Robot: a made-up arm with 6 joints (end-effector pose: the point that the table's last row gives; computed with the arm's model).
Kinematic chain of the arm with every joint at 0, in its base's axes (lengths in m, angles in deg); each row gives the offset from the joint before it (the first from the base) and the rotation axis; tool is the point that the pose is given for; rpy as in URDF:
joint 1: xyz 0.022 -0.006 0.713 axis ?
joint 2: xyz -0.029 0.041 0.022 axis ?
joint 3: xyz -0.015 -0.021 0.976 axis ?
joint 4: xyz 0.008 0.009 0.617 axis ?
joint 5: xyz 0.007 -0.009 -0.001 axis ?
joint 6: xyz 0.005 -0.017 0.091 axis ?
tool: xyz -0.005 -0.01 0.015 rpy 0 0 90
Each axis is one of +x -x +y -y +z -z.
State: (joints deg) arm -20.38 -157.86 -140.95 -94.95 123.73 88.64
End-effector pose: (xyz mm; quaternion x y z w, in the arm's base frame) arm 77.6 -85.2 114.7 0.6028 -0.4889 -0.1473 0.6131
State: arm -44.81 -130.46 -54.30 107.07 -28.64 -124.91
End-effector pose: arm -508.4 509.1 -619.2 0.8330 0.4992 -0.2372 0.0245
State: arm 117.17 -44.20 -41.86 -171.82 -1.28 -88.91
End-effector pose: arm 635.0 -1309.9 1479.3 0.3977 0.5445 -0.3337 0.6588
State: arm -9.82 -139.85 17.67 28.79 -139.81 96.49
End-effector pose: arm -1053.5 147.3 -346.4 0.7291 -0.0660 0.6280 0.2640
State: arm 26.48 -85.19 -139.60 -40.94 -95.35 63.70
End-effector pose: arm -459.0 -169.8 426.9 -0.1455 -0.4252 -0.8805 0.1507
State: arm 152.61 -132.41 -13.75 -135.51 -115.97 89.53
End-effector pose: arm 952.5 -620.6 -388.6 0.1680 -0.3337 0.8075 0.4565
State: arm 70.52 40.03 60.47 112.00 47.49 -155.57
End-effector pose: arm 332.5 1222.3 1378.7 -0.3602 0.5441 0.7479 0.1220
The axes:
joint 1: +z
joint 2: +y
joint 3: +y
joint 4: +z
joint 5: +y
joint 6: +z

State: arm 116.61 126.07 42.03 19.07 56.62 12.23
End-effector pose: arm -358.6 696.2 -508.5 0.0217 0.9220 -0.3848 0.0368
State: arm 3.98 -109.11 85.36 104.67 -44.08 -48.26
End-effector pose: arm -1147.0 -119.7 1052.9 0.0219 -0.3678 0.9150 0.1646
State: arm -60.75 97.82 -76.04 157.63 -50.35 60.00
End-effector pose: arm 676.2 -1100.6 1228.8 0.1993 0.5442 -0.6964 0.4233
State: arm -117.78 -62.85 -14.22 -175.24 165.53 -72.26
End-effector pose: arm 725.0 1221.4 1249.9 0.3499 -0.7792 0.3107 0.4169
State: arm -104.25 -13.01 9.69 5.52 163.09 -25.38
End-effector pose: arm 81.5 227.4 2200.4 0.9740 0.1429 -0.0541 0.1670
